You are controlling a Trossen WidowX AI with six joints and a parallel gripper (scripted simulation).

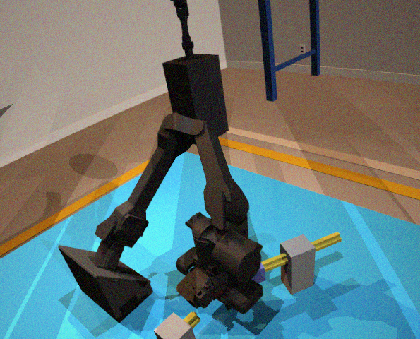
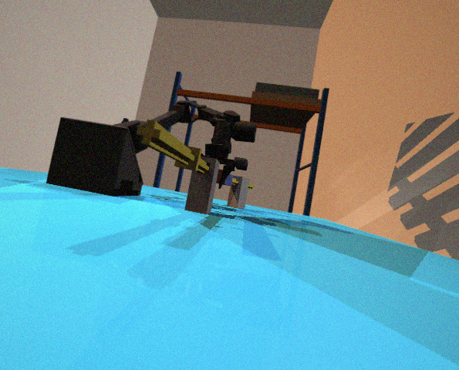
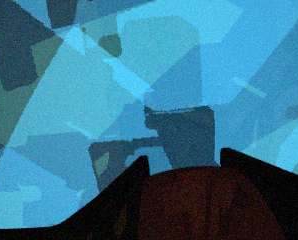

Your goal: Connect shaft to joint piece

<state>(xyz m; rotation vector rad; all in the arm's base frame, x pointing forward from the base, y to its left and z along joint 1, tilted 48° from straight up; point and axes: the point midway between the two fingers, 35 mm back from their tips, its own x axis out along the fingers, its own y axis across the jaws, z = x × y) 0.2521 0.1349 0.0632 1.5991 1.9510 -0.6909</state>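
My gripper tip is now 20 mm to the right of the red square joint piece and 40 mm below it.
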